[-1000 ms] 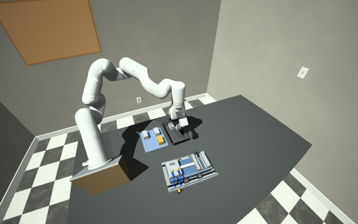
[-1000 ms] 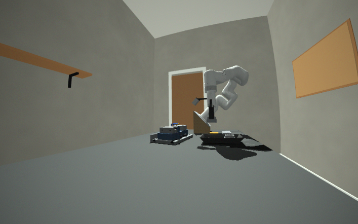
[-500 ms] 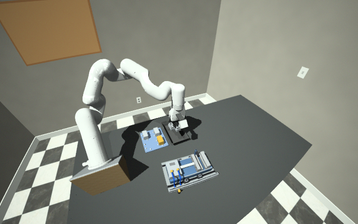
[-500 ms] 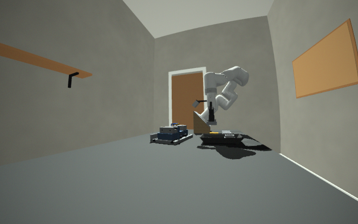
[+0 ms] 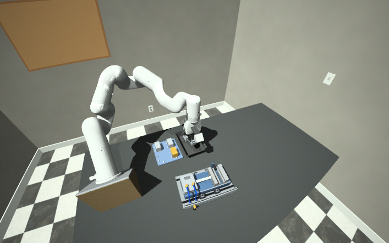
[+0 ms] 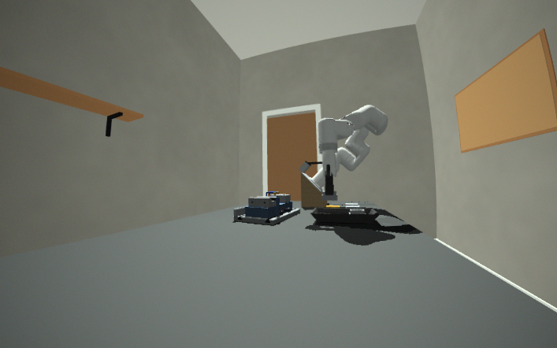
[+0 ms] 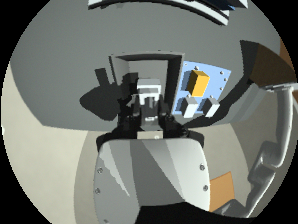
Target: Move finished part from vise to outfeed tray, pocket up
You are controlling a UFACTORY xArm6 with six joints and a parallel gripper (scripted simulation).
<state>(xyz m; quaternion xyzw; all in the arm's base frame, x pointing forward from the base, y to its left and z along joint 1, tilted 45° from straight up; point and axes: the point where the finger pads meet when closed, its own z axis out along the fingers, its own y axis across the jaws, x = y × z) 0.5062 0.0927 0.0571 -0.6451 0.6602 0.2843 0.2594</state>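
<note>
Now: hand 13 cm past the orange block, 10 cm above it and 1 cm to the right of it. From my hand the other things lie so: vise (27 cm to the right, 9 cm below, 5 cm behind); then blue plate (17 cm behind, 12 cm below, 6 cm to the left).
</note>
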